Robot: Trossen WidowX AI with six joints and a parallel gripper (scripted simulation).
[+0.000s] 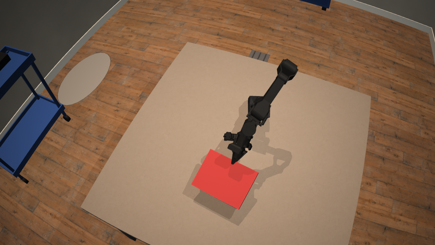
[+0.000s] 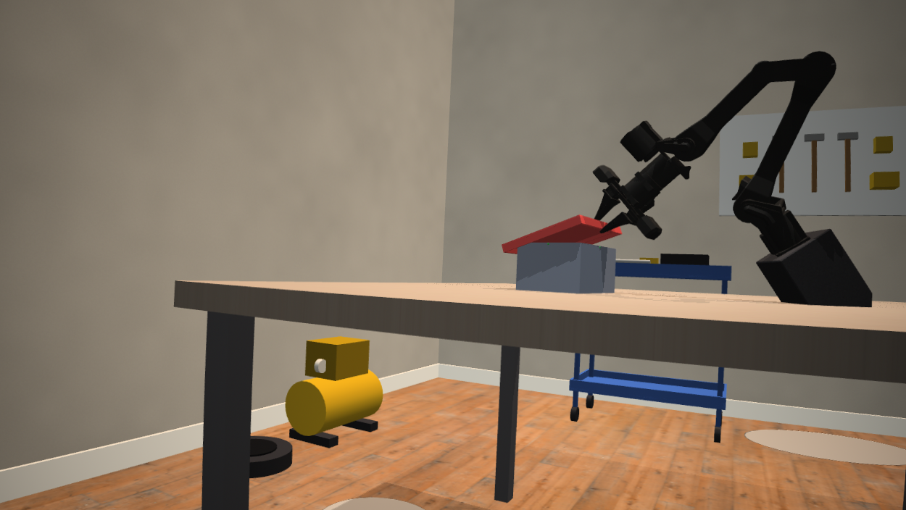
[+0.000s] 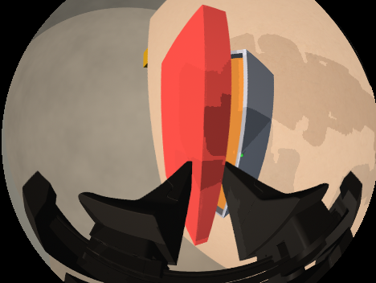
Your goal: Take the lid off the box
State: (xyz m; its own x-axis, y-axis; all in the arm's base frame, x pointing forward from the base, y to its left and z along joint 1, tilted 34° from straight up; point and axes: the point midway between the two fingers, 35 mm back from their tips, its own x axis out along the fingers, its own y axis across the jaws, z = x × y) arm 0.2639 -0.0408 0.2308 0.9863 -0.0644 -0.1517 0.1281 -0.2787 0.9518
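My hand is 100 mm short of the red lid, 10 mm to the left of it and 40 mm above it. Also, from my hand: storage box (90 mm ahead, 10 mm to the right, 110 mm below).
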